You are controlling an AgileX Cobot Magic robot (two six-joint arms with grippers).
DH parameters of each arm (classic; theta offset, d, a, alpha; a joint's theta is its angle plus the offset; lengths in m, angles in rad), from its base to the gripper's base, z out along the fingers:
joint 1: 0 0.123 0 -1.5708
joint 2: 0.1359 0 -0.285 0
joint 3: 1.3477 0 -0.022 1.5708
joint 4: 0 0.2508 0 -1.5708
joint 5: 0 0 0.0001 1.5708
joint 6: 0 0.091 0 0
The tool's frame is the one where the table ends.
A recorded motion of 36 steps. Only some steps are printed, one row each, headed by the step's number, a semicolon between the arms.
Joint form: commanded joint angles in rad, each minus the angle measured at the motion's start. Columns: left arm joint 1, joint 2, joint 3, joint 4, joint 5, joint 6; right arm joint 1, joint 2, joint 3, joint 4, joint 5, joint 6.
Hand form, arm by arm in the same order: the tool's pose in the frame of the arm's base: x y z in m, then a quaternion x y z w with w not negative. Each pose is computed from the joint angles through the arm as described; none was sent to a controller.
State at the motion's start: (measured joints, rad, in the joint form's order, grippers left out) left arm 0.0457 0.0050 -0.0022 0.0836 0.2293 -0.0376; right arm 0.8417 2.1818 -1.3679 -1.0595 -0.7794 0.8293
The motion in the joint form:
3: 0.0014 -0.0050 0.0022 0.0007 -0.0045 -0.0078; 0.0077 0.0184 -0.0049 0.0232 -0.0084 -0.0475
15: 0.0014 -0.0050 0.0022 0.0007 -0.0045 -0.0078; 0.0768 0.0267 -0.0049 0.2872 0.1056 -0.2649
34: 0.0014 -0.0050 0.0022 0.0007 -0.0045 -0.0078; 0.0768 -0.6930 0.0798 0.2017 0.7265 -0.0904
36: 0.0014 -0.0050 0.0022 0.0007 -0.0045 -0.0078; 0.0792 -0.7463 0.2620 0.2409 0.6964 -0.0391
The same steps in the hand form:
3: 0.0555 0.0043 0.1929 -0.01005 0.75372 0.03462 0.65621; 0.2668 0.3873 0.1565 -0.51514 0.58242 0.45054 0.43867
15: 0.0555 0.0043 0.1929 -0.01005 0.75372 0.03462 0.65621; 0.2585 0.4036 0.1536 -0.48931 0.60228 0.40495 0.48358
34: 0.0555 0.0043 0.1929 -0.01005 0.75372 0.03462 0.65621; 0.2143 0.2864 0.3938 -0.37560 0.63111 0.27785 0.61922
36: 0.0555 0.0043 0.1929 -0.01005 0.75372 0.03462 0.65621; 0.2003 0.2725 0.3523 -0.36818 0.67569 0.29696 0.56542

